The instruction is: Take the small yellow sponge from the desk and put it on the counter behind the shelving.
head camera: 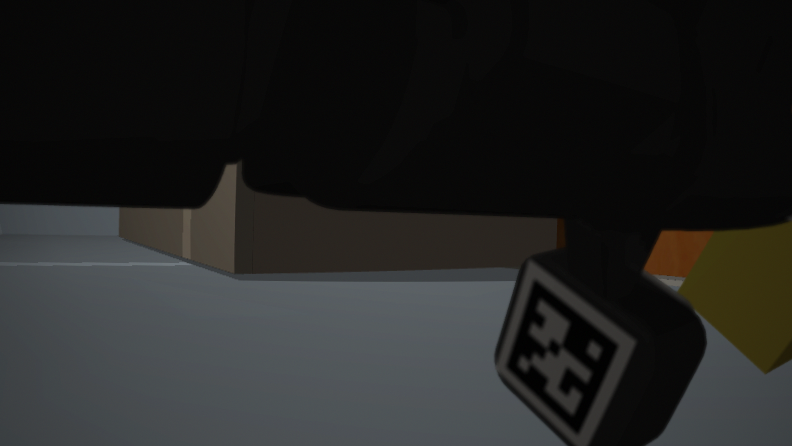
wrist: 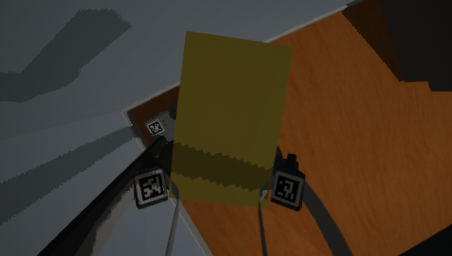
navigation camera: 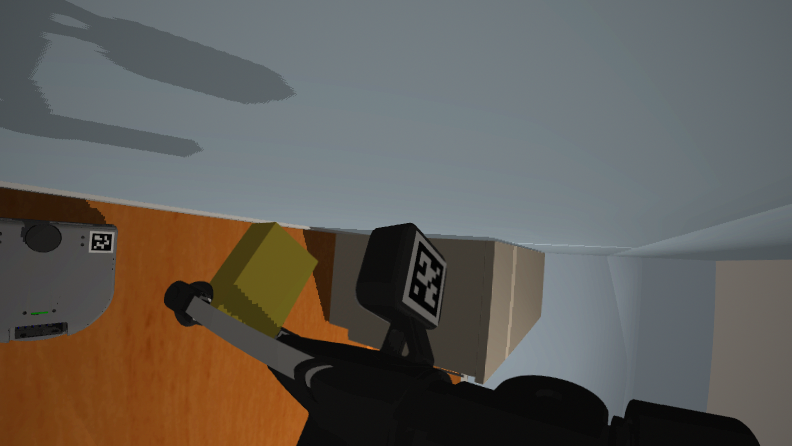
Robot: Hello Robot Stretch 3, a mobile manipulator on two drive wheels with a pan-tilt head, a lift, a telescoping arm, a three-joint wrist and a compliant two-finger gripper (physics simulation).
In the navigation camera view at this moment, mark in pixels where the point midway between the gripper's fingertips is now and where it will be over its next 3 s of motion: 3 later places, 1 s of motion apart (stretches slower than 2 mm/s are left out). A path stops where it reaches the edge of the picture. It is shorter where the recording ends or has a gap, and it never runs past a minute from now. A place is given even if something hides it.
My gripper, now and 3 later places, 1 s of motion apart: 222,312; 286,304; 365,292; 413,283
